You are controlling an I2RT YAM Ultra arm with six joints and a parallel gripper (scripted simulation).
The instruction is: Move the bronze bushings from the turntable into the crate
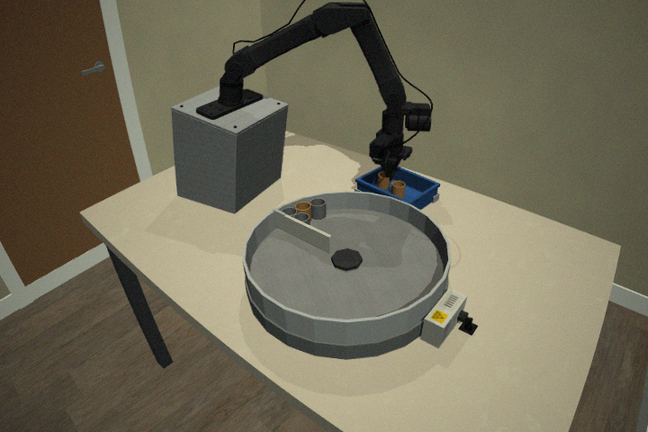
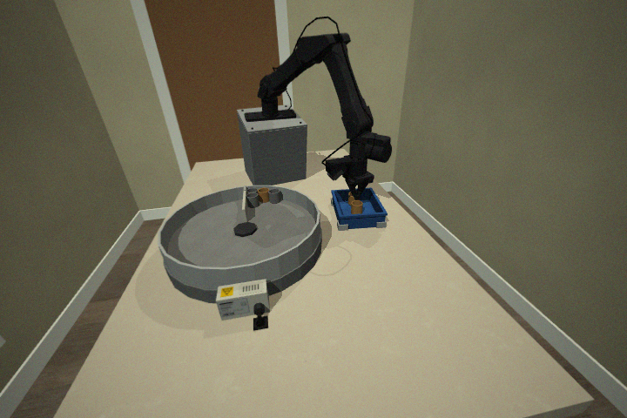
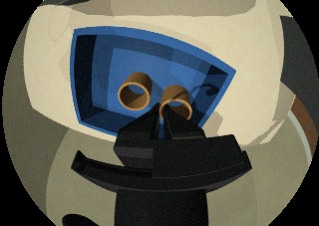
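Now: the blue crate 3 cm ahead of my hand, 1 cm to the right of it and 2 cm below it. Also, from my hand: grey turntable 9 cm ahead, 38 cm to the right.
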